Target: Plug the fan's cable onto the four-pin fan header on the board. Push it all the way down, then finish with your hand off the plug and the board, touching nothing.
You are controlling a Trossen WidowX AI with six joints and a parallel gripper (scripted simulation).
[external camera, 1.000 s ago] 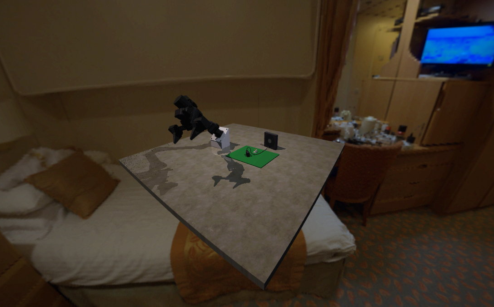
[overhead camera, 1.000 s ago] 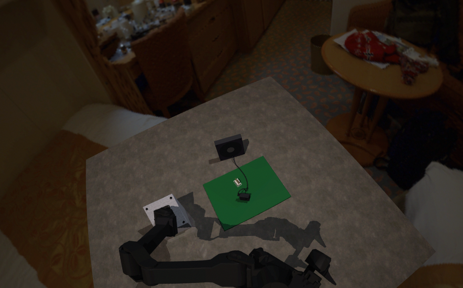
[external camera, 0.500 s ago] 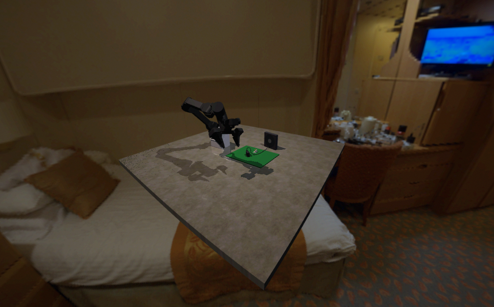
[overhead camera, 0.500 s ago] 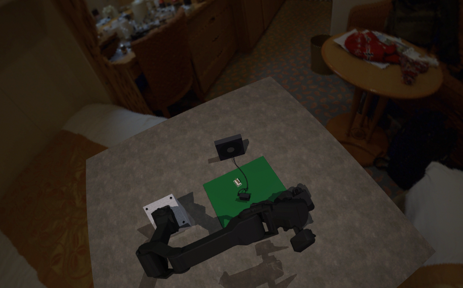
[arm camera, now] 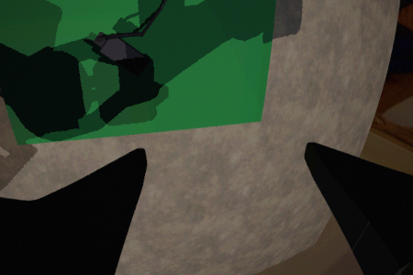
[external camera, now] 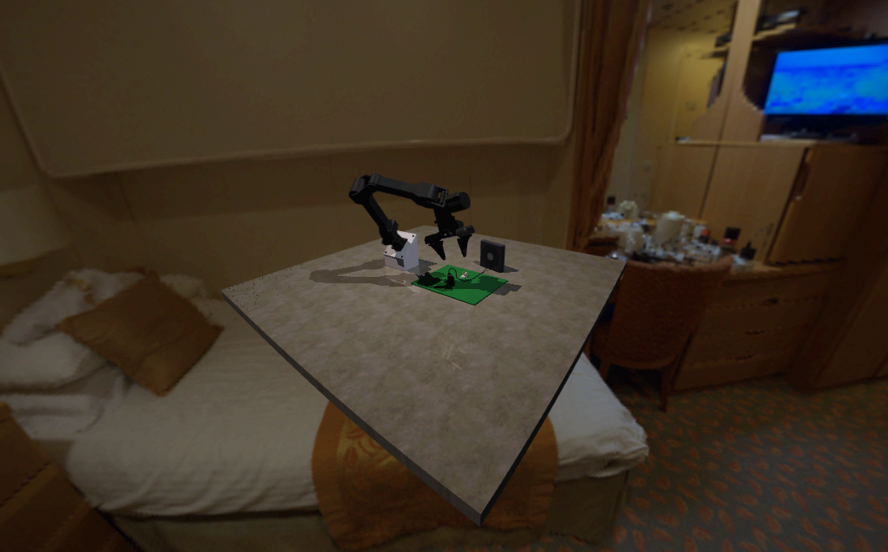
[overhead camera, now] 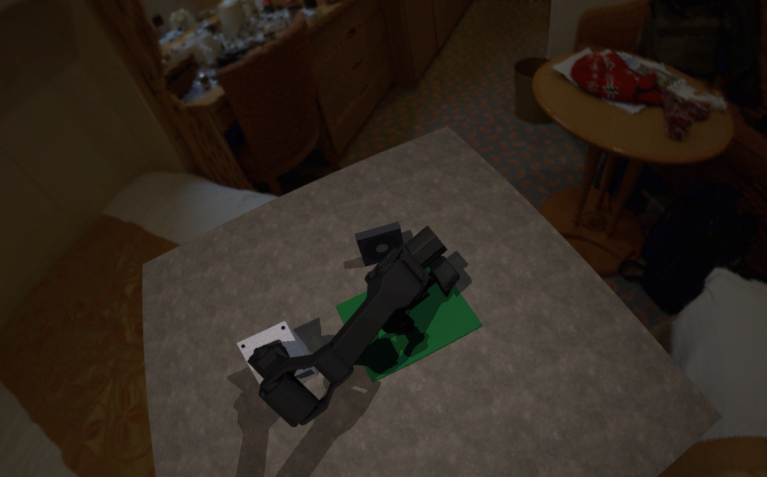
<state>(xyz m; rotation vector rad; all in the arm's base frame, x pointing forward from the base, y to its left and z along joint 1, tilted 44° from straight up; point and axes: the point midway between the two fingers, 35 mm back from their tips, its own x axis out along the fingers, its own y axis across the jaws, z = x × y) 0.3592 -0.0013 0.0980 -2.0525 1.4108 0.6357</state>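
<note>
Now: gripper tip 110 mm above the black plug, 50 mm past it and 40 mm to the right of it. The rest, counted from my gripper tip: white four-pin header (130 mm to the left, 130 mm below, 50 mm behind); then black fan (270 mm to the left, 70 mm below, 10 mm behind); then green board (150 mm below, 80 mm to the left, 40 mm behind).
</note>
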